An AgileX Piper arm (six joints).
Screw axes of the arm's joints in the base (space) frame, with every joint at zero. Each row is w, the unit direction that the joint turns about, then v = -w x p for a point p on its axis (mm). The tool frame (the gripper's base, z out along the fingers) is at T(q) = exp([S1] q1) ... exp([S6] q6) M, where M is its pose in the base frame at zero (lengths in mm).
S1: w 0 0 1 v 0 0 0
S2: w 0 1 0 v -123 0 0
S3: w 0 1 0 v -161.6 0 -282.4
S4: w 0.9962 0 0.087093 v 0 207.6 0
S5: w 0 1 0 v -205.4 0 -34.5
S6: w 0.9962 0 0.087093 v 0 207.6 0
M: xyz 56.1 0 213.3 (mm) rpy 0 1.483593 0 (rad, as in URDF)
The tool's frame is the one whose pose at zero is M.
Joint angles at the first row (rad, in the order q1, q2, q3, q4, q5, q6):
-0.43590 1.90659 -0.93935 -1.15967 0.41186 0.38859
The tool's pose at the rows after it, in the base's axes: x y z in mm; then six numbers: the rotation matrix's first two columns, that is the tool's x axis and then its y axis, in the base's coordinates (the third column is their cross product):
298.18 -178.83 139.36 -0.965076 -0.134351 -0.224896 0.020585 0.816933 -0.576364
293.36 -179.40 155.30 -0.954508 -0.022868 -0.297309 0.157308 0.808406 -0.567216
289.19 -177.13 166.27 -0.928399 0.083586 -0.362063 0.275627 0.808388 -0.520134
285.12 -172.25 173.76 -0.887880 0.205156 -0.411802 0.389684 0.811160 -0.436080
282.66 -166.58 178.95 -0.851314 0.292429 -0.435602 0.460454 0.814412 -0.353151
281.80 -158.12 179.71 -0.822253 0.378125 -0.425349 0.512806 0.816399 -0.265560
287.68 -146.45 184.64 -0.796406 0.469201 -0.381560 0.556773 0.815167 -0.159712
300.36 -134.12 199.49 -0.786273 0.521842 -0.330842 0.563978 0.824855 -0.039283
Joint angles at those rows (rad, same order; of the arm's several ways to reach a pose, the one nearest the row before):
-0.43591 1.86342 -0.93937 -1.15755 0.44975 0.50264
-0.43591 1.81572 -0.93937 -1.12860 0.49108 0.59054
-0.43590 1.77696 -0.93933 -1.04768 0.51011 0.63035
-0.43591 1.74303 -0.93934 -0.90953 0.52151 0.63245
-0.43589 1.71625 -0.93934 -0.77009 0.52372 0.59775
-0.42835 1.70316 -0.94126 -0.60919 0.54066 0.54163
-0.40956 1.70115 -0.98111 -0.39210 0.60561 0.44402
-0.39097 1.70116 -1.06193 -0.16319 0.70175 0.30999

